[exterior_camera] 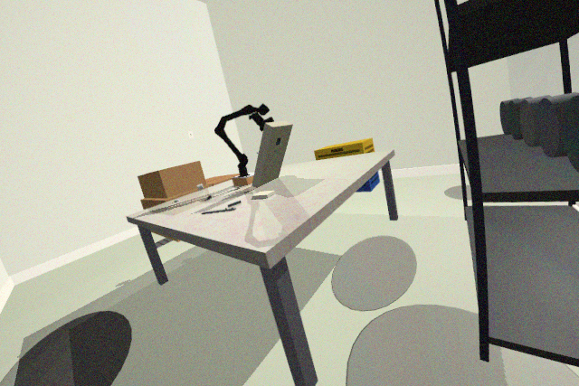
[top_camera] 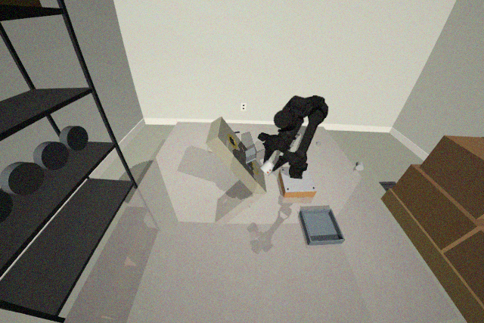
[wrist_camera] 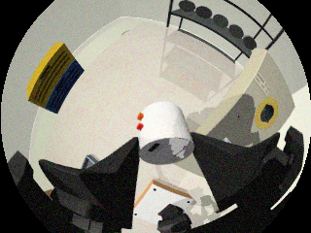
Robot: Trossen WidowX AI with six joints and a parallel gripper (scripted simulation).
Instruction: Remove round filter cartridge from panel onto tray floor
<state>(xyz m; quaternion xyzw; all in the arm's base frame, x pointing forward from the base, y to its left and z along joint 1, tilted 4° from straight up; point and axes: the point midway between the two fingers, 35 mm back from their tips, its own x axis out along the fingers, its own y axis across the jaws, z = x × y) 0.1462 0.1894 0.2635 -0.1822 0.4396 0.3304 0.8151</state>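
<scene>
Now: the grey tray 27 cm behind my gripper tip, 6 cm to the left of it and 26 cm below it. The rest, counted from my gripper tip: beige service panel (14 cm ahead, 16 cm to the right, 9 cm below); round filter cartridge (right at my gripper tip).
</scene>
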